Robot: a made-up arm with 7 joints.
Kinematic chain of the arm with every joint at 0, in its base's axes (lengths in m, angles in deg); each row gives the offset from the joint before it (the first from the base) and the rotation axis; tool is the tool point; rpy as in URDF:
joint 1: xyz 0 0 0.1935 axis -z
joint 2: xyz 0 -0.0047 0.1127 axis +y
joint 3: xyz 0 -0.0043 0.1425 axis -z
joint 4: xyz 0 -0.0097 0.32 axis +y
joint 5: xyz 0 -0.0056 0.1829 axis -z
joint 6: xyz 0 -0.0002 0.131 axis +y
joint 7: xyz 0 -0.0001 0.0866 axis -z
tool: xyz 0 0 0 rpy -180 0 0
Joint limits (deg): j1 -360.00..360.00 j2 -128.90..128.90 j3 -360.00..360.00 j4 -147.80..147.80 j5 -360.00..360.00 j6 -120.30..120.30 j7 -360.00..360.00
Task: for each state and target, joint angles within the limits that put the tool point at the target. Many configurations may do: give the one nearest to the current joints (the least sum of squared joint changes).
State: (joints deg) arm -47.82 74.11 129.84 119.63 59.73 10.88 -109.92
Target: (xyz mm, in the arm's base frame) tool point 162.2 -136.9 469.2
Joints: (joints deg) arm -29.19 67.51 116.14 145.04 58.66 8.16 -109.92
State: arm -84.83 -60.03 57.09 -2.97 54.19 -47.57 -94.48
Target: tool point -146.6 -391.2 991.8
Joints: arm -84.69 -29.97 61.54 -10.44 55.60 -67.68 -94.48
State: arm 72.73 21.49 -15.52 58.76 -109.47 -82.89 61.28
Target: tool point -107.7 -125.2 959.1
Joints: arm 84.47 -14.82 2.59 58.80 -107.87 -90.21 61.28
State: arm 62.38 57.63 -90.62 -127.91 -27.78 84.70 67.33
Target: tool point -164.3 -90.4 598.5
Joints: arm 69.58 39.50 -56.49 -144.54 -39.87 87.96 67.33
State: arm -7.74 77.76 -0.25 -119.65 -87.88 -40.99 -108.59
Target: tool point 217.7 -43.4 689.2
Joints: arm -8.64 78.57 0.90 -118.42 -88.06 -40.81 -108.59
